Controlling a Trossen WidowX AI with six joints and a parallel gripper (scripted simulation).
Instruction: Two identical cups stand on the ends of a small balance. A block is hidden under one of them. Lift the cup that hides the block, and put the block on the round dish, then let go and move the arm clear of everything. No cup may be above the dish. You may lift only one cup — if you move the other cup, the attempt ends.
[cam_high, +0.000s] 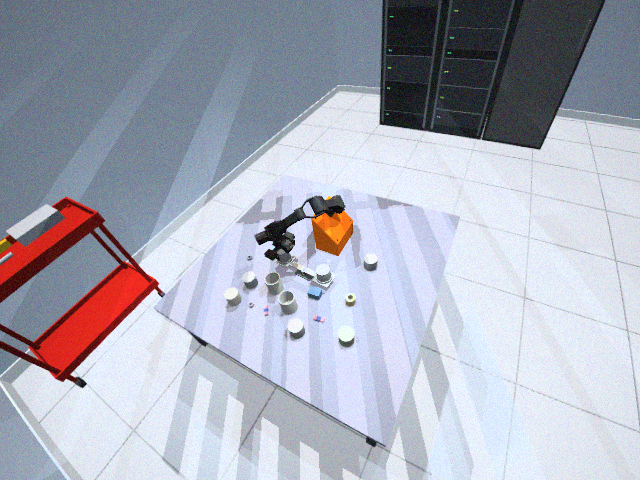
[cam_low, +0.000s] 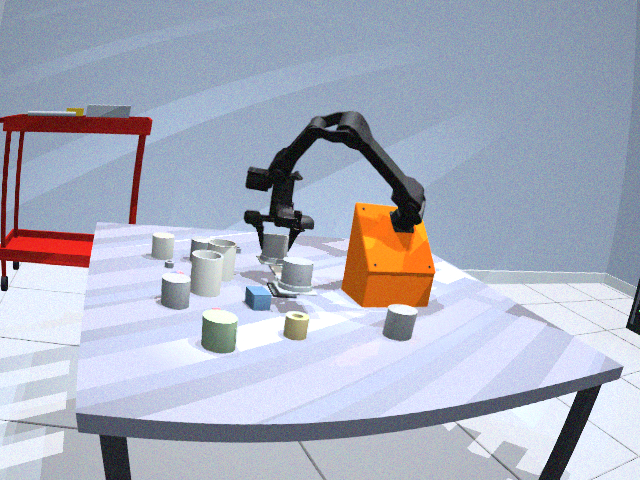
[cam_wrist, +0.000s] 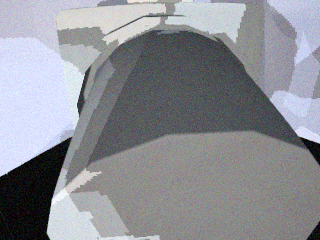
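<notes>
The teal block lies 1 cm below my gripper tip. The rest, counted from my gripper tip: small balance: 2 cm ahead, 14 cm to the left, 5 cm below; then yellow ring: 8 cm ahead, 43 cm to the left, 5 cm below; then pale round dish: 8 cm behind, 10 cm to the right, 7 cm below.
</notes>
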